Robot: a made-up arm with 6 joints.
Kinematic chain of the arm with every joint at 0, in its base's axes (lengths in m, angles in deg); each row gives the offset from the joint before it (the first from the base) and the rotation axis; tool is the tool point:
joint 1: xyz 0 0 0.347 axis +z
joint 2: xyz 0 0 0 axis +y
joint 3: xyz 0 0 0.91 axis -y
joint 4: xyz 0 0 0 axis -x
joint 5: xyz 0.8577 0 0 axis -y
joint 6: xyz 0 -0.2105 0 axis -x
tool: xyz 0 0 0
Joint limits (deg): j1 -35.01..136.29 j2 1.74..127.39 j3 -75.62..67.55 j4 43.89..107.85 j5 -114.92..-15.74 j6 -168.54..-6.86
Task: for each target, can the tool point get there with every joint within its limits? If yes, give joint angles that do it. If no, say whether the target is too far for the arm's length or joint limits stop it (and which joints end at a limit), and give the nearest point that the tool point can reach.
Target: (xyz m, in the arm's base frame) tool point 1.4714 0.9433 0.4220
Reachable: yes | joints 31.15 75.14 51.33 102.67 -68.53 -69.22
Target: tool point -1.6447 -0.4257 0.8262
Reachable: no: joint limits stop it (at a limit: joint 1, joint 4) | nearest point -0.6913 0.5716 0.8262 | short by 1.380 m
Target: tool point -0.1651 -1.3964 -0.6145
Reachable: no: joint limits stop it (at a limit: joint 1, joint 4) | nearest point 0.4584 -0.5063 -0.6145 | short by 1.087 m
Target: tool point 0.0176 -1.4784 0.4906
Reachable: no: joint limits stop it (at a limit: joint 1, joint 4) | nearest point 0.6195 -0.6191 0.4906 | short by 1.049 m
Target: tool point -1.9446 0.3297 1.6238
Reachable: no: too far | nearest point -1.0611 0.9251 1.4462 | short by 1.080 m
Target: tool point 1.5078 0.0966 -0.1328
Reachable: yes | joints 5.33 80.25 20.81 77.96 -58.62 -23.01
